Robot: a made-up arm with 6 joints. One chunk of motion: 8 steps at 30 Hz.
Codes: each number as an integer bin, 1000 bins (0 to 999) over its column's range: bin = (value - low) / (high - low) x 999, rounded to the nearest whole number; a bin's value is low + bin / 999 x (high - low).
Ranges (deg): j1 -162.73..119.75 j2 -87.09..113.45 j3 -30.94..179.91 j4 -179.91..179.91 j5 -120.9..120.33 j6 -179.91..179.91
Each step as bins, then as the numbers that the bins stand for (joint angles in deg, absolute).
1 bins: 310 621 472 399 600 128
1 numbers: -75.07 37.57 68.68 -36.20 23.98 -133.81
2 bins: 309 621 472 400 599 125
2 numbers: -75.36 37.57 68.68 -35.84 23.74 -134.89
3 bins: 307 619 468 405 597 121
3 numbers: -75.92 37.17 67.84 -34.04 23.26 -136.33
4 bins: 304 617 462 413 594 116
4 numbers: -76.77 36.77 66.57 -31.16 22.53 -138.13
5 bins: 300 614 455 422 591 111
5 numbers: -77.90 36.16 65.09 -27.91 21.81 -139.93
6 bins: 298 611 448 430 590 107
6 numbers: -78.47 35.56 63.62 -25.03 21.57 -141.37
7 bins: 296 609 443 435 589 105
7 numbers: -79.03 35.16 62.56 -23.23 21.33 -142.09
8 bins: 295 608 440 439 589 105
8 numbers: -79.31 34.96 61.93 -21.79 21.33 -142.09
